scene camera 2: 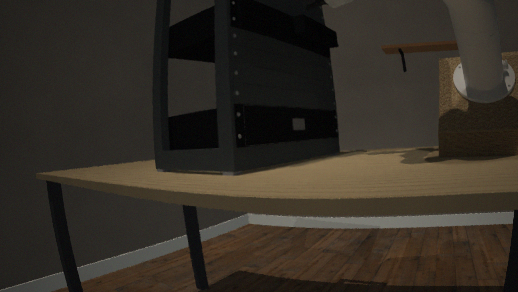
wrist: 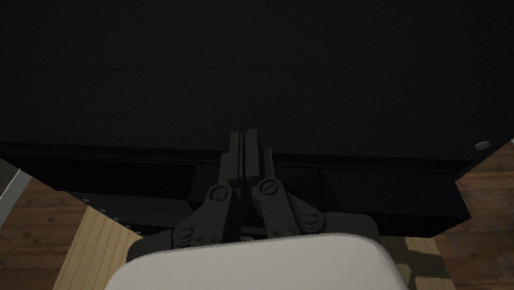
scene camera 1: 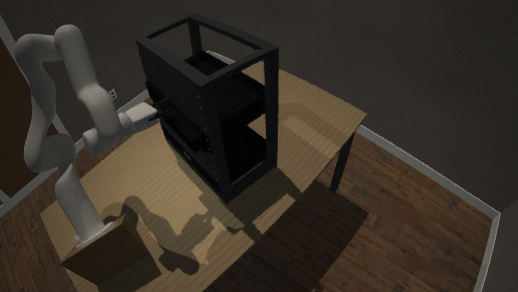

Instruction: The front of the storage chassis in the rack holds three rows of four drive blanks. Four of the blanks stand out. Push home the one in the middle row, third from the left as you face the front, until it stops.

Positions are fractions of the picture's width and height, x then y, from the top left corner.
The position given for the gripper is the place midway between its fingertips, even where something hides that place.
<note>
In view: the gripper (scene camera 1: 0.33,0.35) and a dark rack (scene camera 2: 0.53,0.34).
The dark rack shows as well in the wrist view (wrist: 0.74,0.40) and in scene camera 1 (scene camera 1: 0.41,0.35). The gripper is seen too in the wrist view (wrist: 0.48,0.51).
</note>
